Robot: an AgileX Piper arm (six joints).
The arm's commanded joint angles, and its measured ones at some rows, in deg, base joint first. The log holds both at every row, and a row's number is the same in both.
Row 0, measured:
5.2, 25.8, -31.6, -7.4, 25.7, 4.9
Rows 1 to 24, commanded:
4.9, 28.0, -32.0, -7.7, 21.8, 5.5
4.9, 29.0, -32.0, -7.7, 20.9, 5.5
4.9, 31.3, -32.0, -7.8, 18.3, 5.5
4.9, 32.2, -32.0, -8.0, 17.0, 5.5
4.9, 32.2, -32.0, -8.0, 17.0, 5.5
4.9, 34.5, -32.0, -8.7, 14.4, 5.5
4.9, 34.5, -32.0, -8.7, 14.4, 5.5
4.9, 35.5, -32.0, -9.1, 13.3, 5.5
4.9, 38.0, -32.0, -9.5, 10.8, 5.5
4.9, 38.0, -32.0, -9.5, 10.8, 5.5
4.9, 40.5, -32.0, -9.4, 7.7, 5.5
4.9, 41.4, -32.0, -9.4, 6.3, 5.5
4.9, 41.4, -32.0, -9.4, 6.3, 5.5
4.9, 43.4, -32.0, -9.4, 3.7, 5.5
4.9, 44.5, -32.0, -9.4, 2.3, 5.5
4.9, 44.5, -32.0, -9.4, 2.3, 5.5
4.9, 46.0, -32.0, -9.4, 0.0, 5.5
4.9, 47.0, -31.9, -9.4, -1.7, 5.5
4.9, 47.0, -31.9, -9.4, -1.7, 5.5
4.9, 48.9, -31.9, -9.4, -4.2, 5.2
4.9, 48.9, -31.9, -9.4, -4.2, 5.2
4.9, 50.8, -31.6, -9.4, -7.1, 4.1
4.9, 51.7, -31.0, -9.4, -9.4, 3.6
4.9, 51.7, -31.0, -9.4, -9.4, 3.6
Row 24, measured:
5.2, 49.7, -31.6, -8.9, -3.6, 4.7
